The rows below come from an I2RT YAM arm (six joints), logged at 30 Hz.
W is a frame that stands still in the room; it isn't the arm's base.
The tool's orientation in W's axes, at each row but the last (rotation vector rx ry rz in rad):
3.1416 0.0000 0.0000
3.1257 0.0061 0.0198
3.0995 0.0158 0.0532
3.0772 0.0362 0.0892
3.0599 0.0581 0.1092
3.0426 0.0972 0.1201
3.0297 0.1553 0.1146
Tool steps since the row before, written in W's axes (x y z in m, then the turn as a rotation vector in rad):
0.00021 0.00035 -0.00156 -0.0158 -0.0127 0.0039
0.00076 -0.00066 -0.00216 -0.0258 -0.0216 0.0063
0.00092 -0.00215 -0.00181 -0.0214 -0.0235 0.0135
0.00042 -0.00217 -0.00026 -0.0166 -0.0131 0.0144
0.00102 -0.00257 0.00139 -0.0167 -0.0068 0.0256
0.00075 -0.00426 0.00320 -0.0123 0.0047 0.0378
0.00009 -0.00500 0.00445 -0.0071 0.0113 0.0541
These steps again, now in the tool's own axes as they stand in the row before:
0.00021 -0.00035 0.00156 -0.0158 0.0127 -0.0039
0.00073 0.00063 0.00218 -0.0258 0.0216 -0.0063
0.00083 0.00208 0.00193 -0.0212 0.0238 -0.0132
0.00035 0.00216 0.00042 -0.0161 0.0136 -0.0145
0.00101 0.00271 -0.00111 -0.0151 0.0082 -0.0261
0.00070 0.00459 -0.00272 -0.0091 -0.0017 -0.0389
-0.00013 0.00544 -0.00390 -0.0021 -0.0060 -0.0554

